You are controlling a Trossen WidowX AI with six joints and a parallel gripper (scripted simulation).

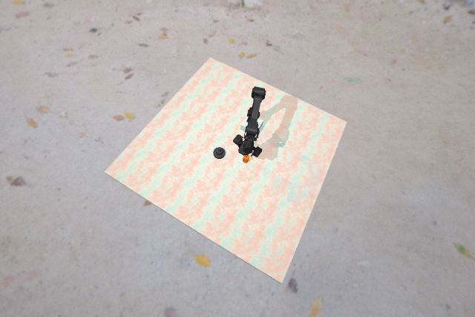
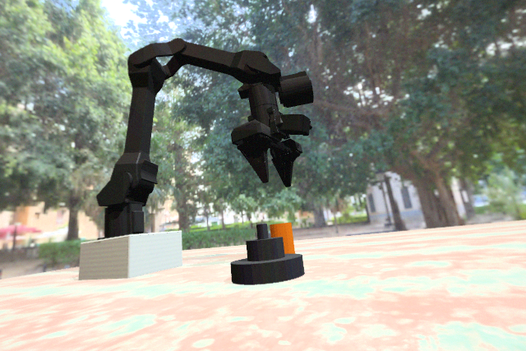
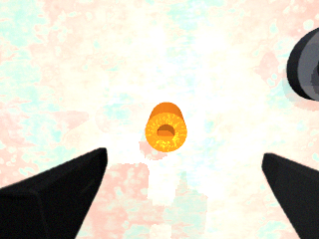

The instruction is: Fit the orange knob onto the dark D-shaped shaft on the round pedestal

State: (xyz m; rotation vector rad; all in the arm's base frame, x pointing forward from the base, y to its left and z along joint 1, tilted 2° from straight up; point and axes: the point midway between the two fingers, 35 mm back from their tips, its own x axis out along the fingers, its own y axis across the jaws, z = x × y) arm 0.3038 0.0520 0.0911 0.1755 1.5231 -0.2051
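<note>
The orange knob lies 1 cm behind my gripper tip, 1 cm to the left of it and 10 cm below it. Also, from my gripper tip: round pedestal: 1 cm ahead, 18 cm to the right, 10 cm below.
</note>
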